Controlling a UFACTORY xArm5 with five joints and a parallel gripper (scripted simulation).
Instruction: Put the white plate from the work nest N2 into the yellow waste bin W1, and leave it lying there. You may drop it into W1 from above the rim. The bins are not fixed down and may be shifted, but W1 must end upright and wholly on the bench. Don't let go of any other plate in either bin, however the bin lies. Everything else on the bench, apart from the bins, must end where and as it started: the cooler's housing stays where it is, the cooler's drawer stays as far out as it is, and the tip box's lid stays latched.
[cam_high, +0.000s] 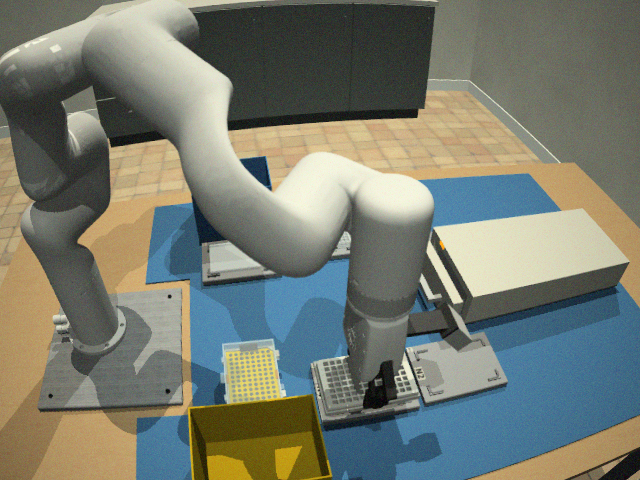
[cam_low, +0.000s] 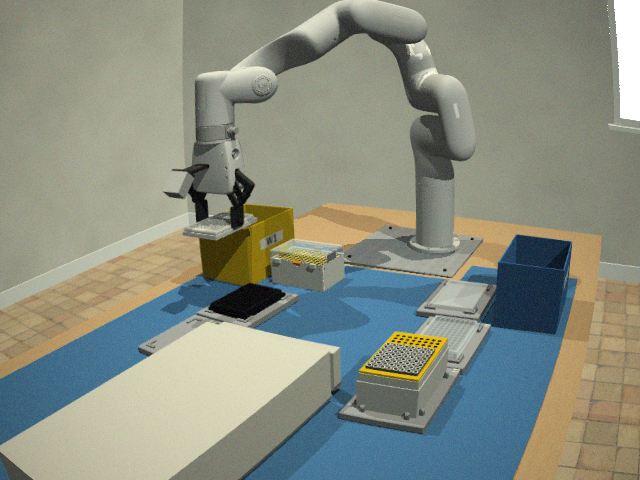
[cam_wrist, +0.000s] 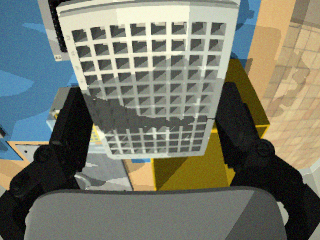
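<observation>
The yellow waste bin W1 is 16 cm behind my hand, 5 cm to the right of it and 12 cm below it. Also, from my hand: white plate (1 cm below); black plate (3 cm ahead, 7 cm to the left, 14 cm below); grey nest N2 (20 cm ahead, 7 cm to the left, 15 cm below).
</observation>
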